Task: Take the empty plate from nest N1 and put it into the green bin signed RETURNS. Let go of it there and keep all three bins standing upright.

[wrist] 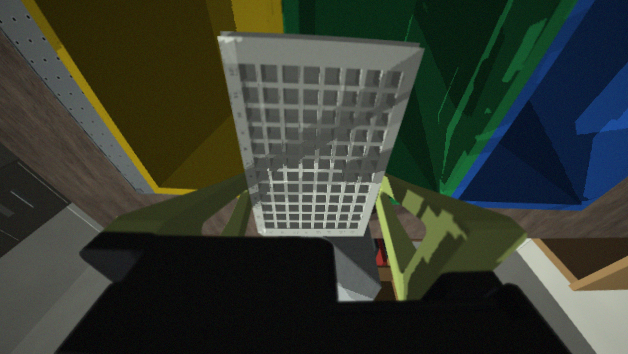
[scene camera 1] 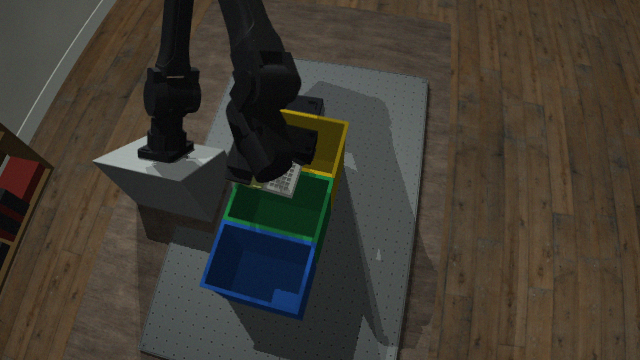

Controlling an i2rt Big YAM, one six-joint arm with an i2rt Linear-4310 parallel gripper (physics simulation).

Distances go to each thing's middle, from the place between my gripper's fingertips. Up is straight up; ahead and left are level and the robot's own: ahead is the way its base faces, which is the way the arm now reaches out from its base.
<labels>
The green bin (scene camera 1: 306,216) is 100 mm below my hand, 50 mm to the right of it and 50 mm ahead of it. Round my hand: yellow bin (scene camera 1: 328,161): 100 mm below, 80 mm to the left, 60 mm ahead; white gridded plate (scene camera 1: 285,185): 20 mm ahead, 10 mm above; blue bin (scene camera 1: 265,270): 180 mm to the right, 100 mm below, 40 mm ahead.
</labels>
